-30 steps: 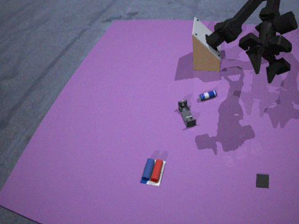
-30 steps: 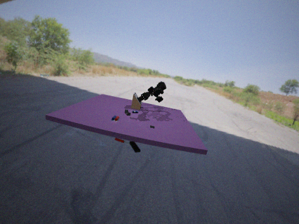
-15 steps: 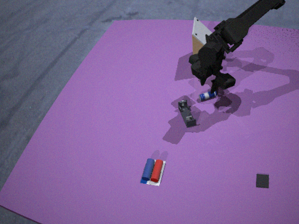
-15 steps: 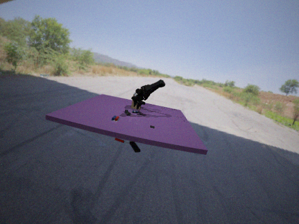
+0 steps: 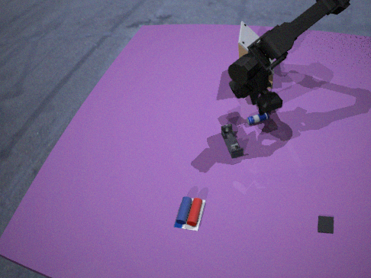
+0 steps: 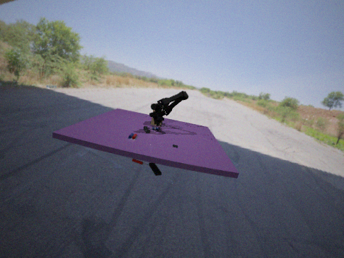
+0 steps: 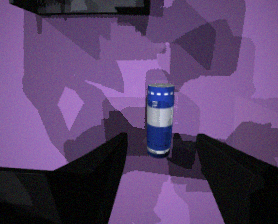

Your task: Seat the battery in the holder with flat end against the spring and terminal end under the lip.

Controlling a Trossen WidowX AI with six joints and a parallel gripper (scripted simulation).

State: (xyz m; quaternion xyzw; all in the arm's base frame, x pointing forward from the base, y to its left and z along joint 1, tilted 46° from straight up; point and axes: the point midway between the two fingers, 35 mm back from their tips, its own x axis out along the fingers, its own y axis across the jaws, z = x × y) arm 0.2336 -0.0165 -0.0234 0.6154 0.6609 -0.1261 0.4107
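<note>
The battery lies 4 cm below my gripper tip. Round my gripper tip: black remote 42 cm ahead, 23 cm below, 4 cm to the left; red screwdriver 36 cm ahead, 24 cm below, 7 cm to the right; black battery cover 37 cm ahead, 17 cm to the left, 5 cm below.
</note>
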